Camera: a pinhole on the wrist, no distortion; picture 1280 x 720 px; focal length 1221.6 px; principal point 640.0 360.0 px. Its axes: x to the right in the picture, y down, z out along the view. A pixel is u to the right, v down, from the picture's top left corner.
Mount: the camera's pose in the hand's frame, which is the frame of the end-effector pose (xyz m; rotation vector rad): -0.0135 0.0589 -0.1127 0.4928 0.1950 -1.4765
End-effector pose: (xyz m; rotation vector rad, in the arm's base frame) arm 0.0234 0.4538 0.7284 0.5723 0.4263 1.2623
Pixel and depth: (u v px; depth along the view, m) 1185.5 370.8 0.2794
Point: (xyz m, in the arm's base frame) 0.1934 0.3611 0.6859
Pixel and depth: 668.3 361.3 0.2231
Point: 0.0915 0.3826 0.7672
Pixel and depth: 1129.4 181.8 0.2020
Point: 0.0990 0.3630 0.6859
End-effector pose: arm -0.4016 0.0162 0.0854 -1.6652 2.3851 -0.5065
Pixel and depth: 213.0 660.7 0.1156
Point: -0.4342 0.0373 0.0561
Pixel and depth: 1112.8 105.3 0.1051
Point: -0.3781 0.0615 0.1302
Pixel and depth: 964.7 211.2 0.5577
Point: 0.0354 0.0162 -0.0832
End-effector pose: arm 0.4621 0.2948 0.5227 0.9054 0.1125 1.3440
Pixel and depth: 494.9 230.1 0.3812
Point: 0.6107 0.0743 0.5889
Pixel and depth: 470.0 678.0 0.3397
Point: 0.6242 0.1940 0.6510
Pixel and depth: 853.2 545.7 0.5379
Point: 0.8481 0.1245 0.5856
